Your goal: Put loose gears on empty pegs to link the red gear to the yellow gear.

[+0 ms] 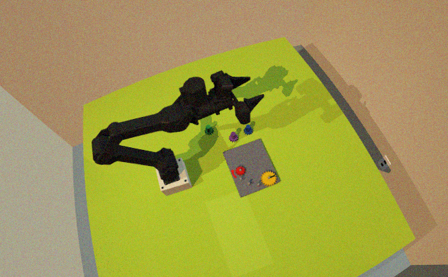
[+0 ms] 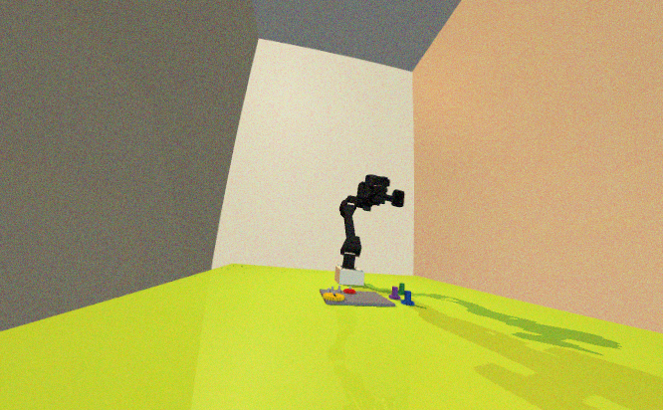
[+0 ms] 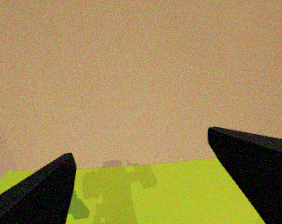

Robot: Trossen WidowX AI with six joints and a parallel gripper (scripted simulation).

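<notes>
The blue gear lies 60 mm to the left of my gripper tip and 350 mm below it. Round my gripper tip: purple gear (70 mm behind, 60 mm to the left, 350 mm below); green gear (160 mm behind, 140 mm to the left, 350 mm below); red gear (110 mm behind, 90 mm to the right, 350 mm below).
</notes>
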